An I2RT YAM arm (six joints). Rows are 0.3 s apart.
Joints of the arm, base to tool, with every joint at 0 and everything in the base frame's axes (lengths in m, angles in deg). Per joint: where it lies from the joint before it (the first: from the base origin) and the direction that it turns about. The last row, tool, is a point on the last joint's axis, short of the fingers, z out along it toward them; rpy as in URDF.
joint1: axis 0 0 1 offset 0.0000 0.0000 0.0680
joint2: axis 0 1 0 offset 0.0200 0.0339 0.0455
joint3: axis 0 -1 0 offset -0.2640 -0.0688 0.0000
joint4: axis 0 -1 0 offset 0.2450 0.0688 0.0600
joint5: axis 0 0 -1 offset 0.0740 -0.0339 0.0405
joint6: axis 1 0 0 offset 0.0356 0.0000 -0.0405
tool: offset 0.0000 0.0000 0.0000 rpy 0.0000 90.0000 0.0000
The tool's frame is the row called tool.
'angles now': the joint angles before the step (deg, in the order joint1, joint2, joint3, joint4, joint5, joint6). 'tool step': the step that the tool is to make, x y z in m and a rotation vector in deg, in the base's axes. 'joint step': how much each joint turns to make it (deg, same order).
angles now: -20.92, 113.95, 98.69, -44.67, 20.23, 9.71
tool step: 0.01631, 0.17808, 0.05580, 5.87, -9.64, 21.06
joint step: 23.88, -5.86, 3.27, -2.60, -4.56, 6.60
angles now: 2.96, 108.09, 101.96, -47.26, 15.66, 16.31
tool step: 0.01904, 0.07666, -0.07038, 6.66, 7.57, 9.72
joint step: 9.25, 8.78, -1.82, 3.16, -6.64, 3.80
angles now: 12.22, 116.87, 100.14, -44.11, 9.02, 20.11
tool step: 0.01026, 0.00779, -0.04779, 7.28, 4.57, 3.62
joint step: 0.00, 5.10, -2.51, 4.63, -8.84, 0.55
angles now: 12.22, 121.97, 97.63, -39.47, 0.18, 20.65
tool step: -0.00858, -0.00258, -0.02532, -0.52, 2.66, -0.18
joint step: -0.09, 0.27, -4.98, 2.54, -0.01, 0.10
